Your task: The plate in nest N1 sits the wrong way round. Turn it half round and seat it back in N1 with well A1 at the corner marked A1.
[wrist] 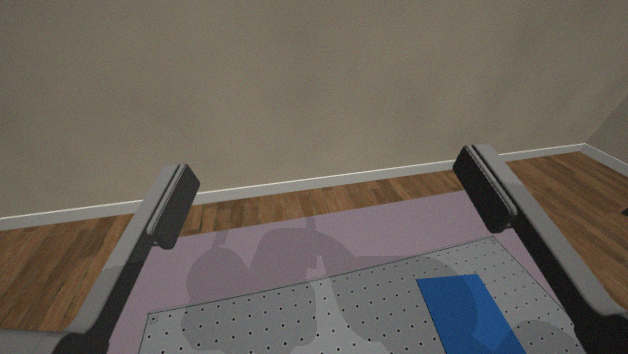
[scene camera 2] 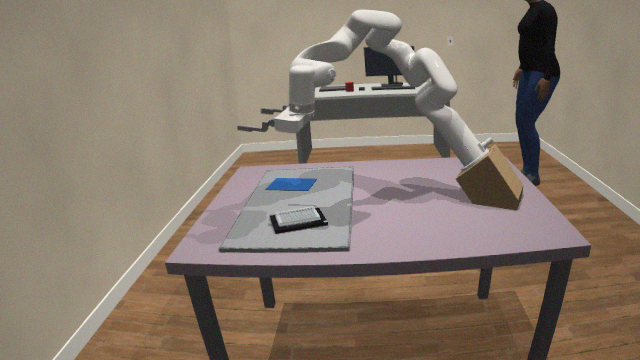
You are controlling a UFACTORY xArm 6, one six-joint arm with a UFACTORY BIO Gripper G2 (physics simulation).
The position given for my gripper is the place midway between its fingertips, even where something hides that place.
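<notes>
My gripper (scene camera 2: 250,118), visible. My gripper (wrist: 322,164), visible too.
</notes>
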